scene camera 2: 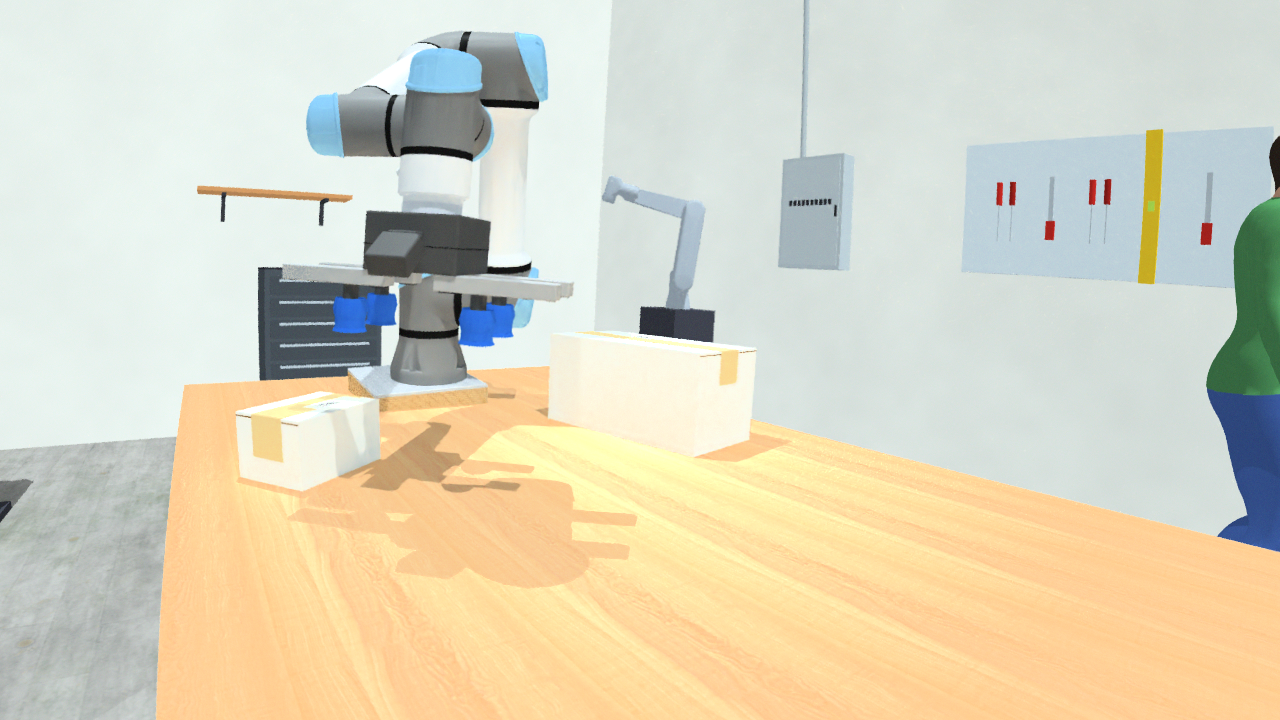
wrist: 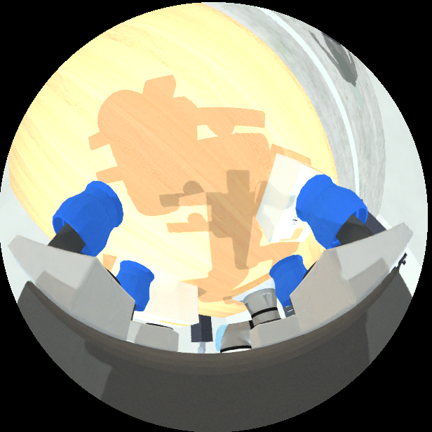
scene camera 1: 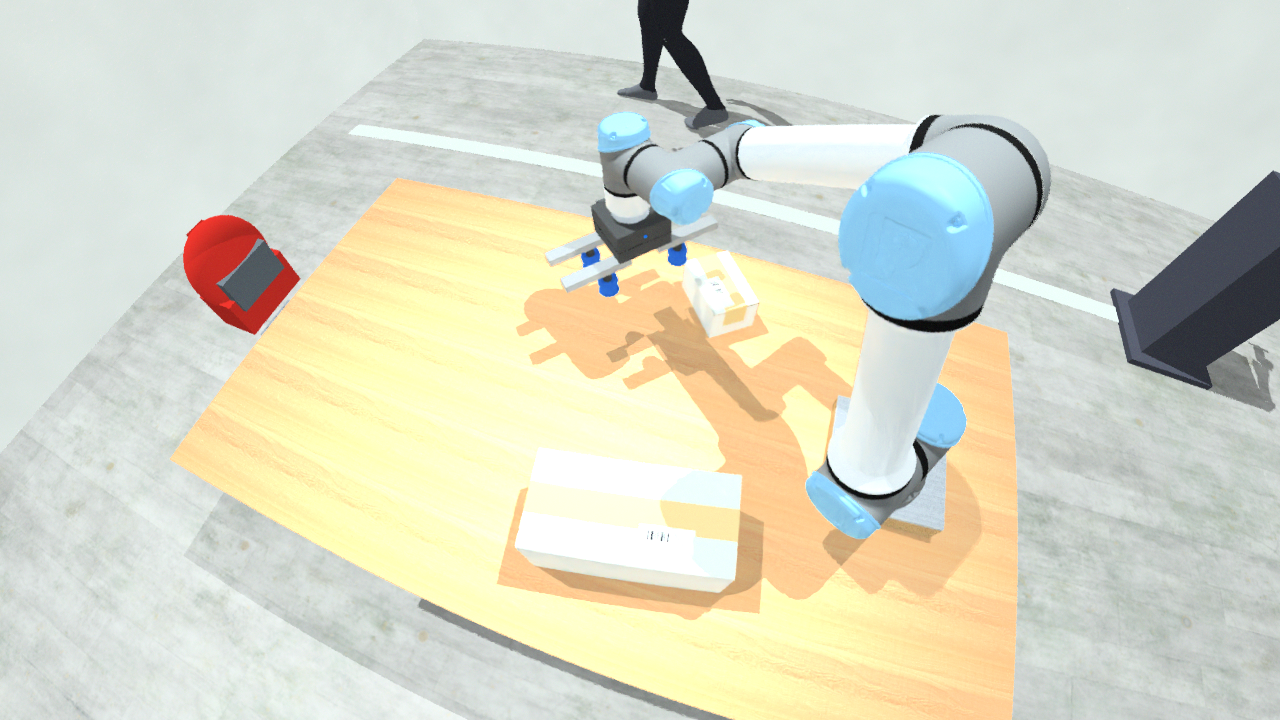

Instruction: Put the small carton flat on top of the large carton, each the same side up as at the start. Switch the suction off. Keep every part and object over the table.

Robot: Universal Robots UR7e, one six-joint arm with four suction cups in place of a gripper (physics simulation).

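The small white carton stands flat on the table near its far edge in scene camera 1, tape and label on top. The large white carton lies flat near the opposite long edge, tape and barcode on top; its top bears no carton. My gripper is open, with no carton on its four blue cups. It hangs above the table, left of the small carton in scene camera 1 and higher than its top. One cup is hidden in scene camera 1.
The wooden table carries the arm's base plate at its right end in scene camera 1. A red object with a grey panel is beyond the left edge. A person is off the table.
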